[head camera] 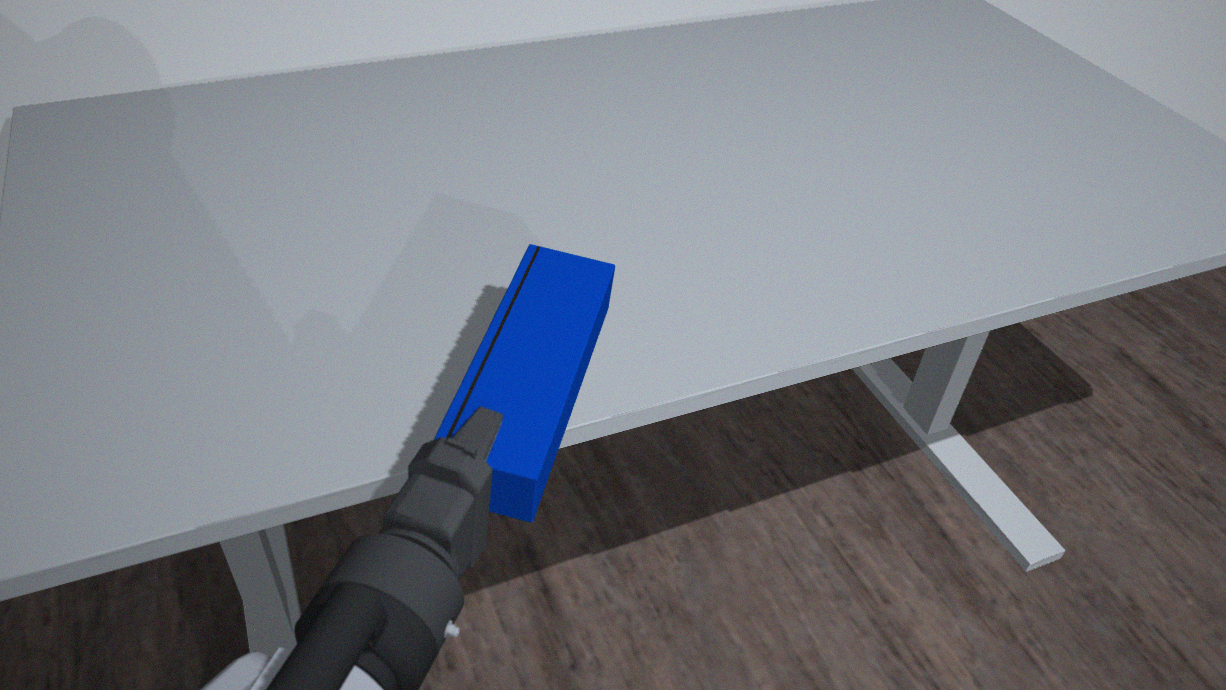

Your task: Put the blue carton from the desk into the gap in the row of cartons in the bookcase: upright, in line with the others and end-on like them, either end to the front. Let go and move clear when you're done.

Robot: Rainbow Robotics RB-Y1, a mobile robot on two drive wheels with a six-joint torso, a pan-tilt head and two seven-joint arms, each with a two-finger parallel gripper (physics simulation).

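Observation:
The blue carton [544, 351] lies on its side over the desk's front edge, its near end sticking out past the edge. A thin black line runs along its left side. I cannot tell whether its underside touches the desk [772, 214]. My left gripper [482, 435] is at the carton's near left part. One finger lies over the carton's top face; the other is hidden behind or below the carton. The gripper appears shut on the carton. My right gripper does not show. The bookcase and its row of cartons do not show in the head camera view.
The desk's front edge runs from the lower left up to the right. A desk leg with a long foot [995, 505] stands on the wooden floor [772, 591] at the right, and another leg [265, 582] stands at the lower left. A pale wall is behind the desk.

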